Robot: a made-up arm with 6 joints.
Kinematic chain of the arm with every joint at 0, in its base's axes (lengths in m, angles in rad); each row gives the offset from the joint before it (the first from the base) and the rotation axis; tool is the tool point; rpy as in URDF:
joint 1: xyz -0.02 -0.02 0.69 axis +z
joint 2: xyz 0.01 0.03 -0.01 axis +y
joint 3: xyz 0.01 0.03 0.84 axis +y
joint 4: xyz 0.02 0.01 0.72 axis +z
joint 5: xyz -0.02 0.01 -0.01 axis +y
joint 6: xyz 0.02 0 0.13 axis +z
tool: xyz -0.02 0 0 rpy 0.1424 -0.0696 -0.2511
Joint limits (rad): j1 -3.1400..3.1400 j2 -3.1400..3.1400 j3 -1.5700..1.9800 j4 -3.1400..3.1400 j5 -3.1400..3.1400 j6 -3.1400..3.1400
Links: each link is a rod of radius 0.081 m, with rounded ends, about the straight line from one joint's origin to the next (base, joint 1, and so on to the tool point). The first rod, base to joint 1, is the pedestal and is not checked.
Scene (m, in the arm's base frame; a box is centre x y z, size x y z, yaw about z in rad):
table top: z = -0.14
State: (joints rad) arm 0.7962 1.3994 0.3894 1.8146 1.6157 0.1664
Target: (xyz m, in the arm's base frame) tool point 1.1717 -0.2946 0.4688
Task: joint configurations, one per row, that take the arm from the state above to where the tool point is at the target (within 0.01 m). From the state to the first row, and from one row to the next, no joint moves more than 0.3 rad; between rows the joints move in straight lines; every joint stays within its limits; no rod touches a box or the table.
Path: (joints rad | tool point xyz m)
1: 0.5054 1.3452 0.6119 1.7871 1.6860 0.1742 | 1.1886 0.8489 0.6055
2: 0.2146 1.2911 0.8344 1.7597 1.7564 0.1819 | 1.3170 0.4501 0.5467
3: -0.0762 1.2369 1.0569 1.7322 1.8267 0.1897 | 1.3058 0.0526 0.5004
4: -0.3670 1.1828 1.2794 1.7048 1.8970 0.1974 | 1.1717 -0.2946 0.4688

